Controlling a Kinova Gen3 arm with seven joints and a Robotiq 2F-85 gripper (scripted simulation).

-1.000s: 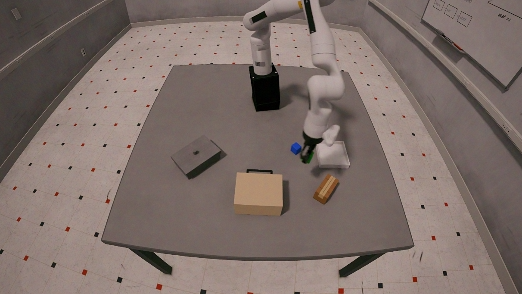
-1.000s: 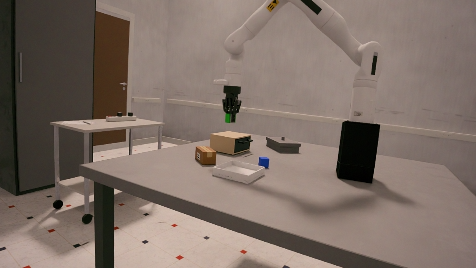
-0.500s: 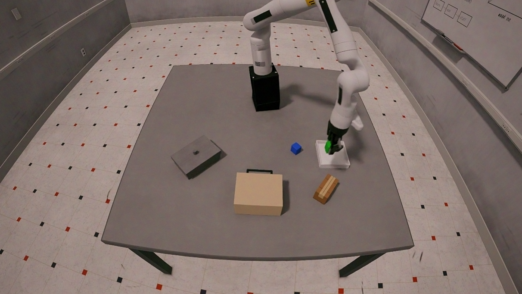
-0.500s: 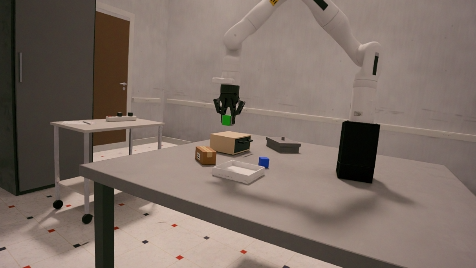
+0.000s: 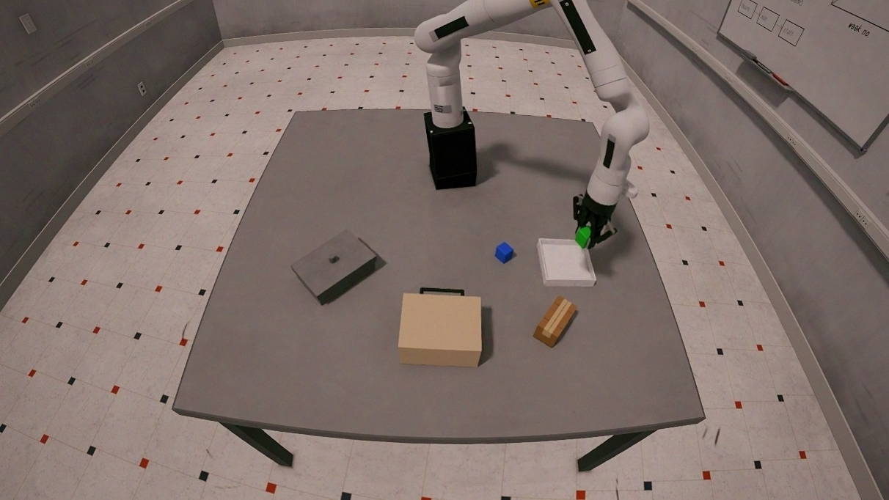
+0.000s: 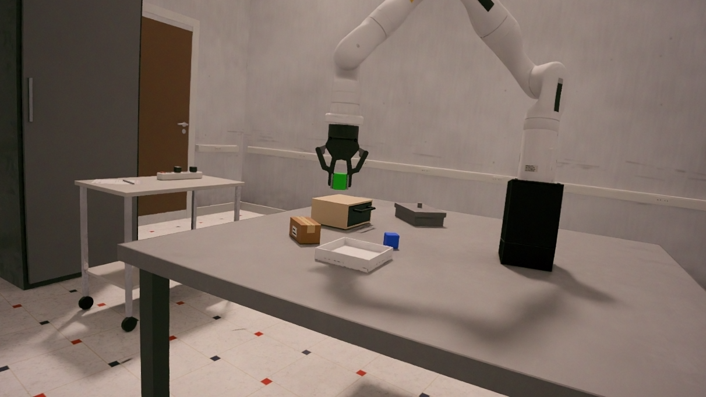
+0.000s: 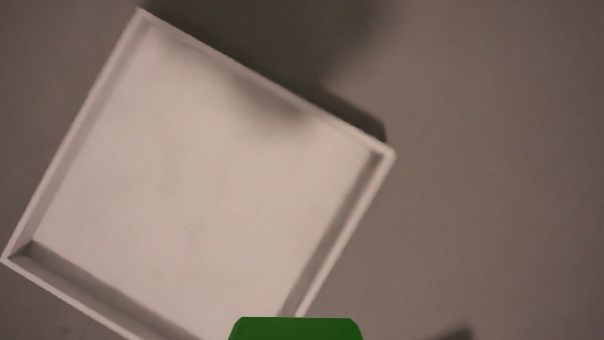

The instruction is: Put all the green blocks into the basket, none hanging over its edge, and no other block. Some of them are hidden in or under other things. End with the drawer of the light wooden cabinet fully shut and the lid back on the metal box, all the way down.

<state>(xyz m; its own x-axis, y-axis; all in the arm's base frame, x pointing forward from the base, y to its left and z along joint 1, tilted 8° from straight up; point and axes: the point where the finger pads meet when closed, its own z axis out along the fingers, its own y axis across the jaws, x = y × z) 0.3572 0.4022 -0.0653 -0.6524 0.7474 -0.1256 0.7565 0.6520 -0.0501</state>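
Now: the white basket 17 cm below my hand, 6 cm behind it and 1 cm to the right of it. Also, from my hand: light wooden cabinet 30 cm to the right, 23 cm ahead, 15 cm below; brown cardboard box 15 cm below, 15 cm ahead, 3 cm to the right; drawer 30 cm to the right, 22 cm ahead, 15 cm below.
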